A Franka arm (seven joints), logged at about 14 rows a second.
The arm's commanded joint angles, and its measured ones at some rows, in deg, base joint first. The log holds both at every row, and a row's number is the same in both.
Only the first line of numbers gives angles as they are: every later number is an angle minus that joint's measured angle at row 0.
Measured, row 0:
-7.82 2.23 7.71 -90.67 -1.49 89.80 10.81
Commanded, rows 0 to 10:
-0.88 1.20 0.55 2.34 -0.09 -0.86 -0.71
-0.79 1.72 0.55 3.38 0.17 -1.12 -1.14
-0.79 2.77 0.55 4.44 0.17 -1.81 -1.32
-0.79 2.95 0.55 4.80 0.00 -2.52 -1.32
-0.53 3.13 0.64 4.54 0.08 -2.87 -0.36
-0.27 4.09 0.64 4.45 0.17 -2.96 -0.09
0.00 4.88 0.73 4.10 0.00 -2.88 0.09
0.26 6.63 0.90 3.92 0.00 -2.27 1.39
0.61 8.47 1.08 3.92 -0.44 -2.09 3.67
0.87 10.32 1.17 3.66 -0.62 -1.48 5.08
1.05 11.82 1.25 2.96 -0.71 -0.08 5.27
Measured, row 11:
0.55 7.76 0.87 1.95 0.01 -1.02 2.99
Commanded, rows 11 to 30:
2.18 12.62 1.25 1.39 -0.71 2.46 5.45
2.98 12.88 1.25 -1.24 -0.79 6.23 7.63
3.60 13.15 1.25 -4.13 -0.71 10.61 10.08
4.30 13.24 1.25 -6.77 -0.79 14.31 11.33
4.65 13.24 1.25 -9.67 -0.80 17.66 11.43
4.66 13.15 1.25 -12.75 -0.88 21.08 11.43
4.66 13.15 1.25 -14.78 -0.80 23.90 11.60
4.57 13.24 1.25 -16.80 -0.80 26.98 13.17
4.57 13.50 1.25 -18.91 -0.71 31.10 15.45
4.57 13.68 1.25 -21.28 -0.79 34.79 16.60
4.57 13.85 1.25 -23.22 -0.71 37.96 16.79
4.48 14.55 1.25 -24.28 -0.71 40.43 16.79
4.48 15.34 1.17 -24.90 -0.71 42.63 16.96
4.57 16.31 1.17 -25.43 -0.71 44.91 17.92
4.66 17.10 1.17 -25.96 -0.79 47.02 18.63
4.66 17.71 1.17 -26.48 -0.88 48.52 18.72
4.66 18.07 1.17 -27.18 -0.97 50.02 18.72
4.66 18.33 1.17 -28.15 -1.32 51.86 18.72
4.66 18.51 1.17 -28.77 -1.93 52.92 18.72
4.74 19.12 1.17 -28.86 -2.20 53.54 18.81
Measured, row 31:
4.90 19.26 0.95 -27.27 -0.73 51.34 17.32
